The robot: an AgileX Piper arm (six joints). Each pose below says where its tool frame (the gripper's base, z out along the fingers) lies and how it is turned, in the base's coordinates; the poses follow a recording.
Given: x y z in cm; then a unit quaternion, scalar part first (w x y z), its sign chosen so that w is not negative.
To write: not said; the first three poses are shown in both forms.
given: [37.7 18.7 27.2 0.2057 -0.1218 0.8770 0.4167]
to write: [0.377 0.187 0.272 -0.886 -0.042 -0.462 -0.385 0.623 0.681]
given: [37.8 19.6 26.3 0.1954 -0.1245 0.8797 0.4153]
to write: [0.378 0.196 0.263 -0.893 -0.057 -0.447 -0.381 0.624 0.682]
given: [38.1 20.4 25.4 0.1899 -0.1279 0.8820 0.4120]
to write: [0.381 0.204 0.254 -0.895 -0.069 -0.440 -0.382 0.628 0.678]
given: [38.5 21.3 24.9 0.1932 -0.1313 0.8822 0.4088]
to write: [0.385 0.213 0.249 -0.891 -0.074 -0.448 -0.390 0.631 0.671]
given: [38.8 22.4 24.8 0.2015 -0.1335 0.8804 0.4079]
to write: [0.388 0.224 0.248 -0.883 -0.071 -0.464 -0.399 0.632 0.664]
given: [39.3 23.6 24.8 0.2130 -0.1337 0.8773 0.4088]
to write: [0.393 0.236 0.248 -0.874 -0.060 -0.483 -0.409 0.630 0.660]
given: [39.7 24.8 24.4 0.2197 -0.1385 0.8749 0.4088]
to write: [0.397 0.248 0.244 -0.865 -0.063 -0.498 -0.422 0.627 0.654]
